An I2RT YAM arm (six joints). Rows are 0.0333 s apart.
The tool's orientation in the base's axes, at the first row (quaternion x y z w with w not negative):
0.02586, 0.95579, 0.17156, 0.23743
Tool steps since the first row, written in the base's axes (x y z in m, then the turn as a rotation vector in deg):
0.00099, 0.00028, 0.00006, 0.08, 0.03, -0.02
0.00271, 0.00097, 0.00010, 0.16, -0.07, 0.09
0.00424, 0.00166, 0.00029, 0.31, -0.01, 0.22
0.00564, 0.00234, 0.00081, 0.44, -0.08, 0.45
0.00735, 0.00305, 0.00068, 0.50, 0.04, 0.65
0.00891, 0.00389, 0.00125, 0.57, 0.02, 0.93
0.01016, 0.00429, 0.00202, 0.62, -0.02, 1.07
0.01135, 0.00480, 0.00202, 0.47, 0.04, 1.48
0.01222, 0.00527, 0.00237, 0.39, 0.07, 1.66
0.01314, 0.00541, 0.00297, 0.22, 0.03, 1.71
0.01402, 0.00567, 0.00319, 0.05, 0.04, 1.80
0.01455, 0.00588, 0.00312, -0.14, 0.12, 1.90
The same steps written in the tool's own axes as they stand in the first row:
-0.00087, 0.00025, 0.00050, -0.06, 0.02, 0.06
-0.00232, 0.00086, 0.00148, -0.19, -0.04, -0.02
-0.00367, 0.00152, 0.00225, -0.37, 0.06, -0.04
-0.00505, 0.00229, 0.00268, -0.60, 0.06, -0.19
-0.00641, 0.00286, 0.00380, -0.73, 0.24, -0.29
-0.00794, 0.00380, 0.00432, -0.92, 0.32, -0.50
-0.00934, 0.00439, 0.00438, -1.03, 0.33, -0.61
-0.01033, 0.00483, 0.00509, -1.07, 0.53, -1.00
-0.01119, 0.00537, 0.00535, -1.08, 0.62, -1.17
-0.01225, 0.00567, 0.00533, -0.95, 0.60, -1.31
-0.01310, 0.00596, 0.00563, -0.84, 0.65, -1.46
-0.01351, 0.00612, 0.00600, -0.71, 0.76, -1.60

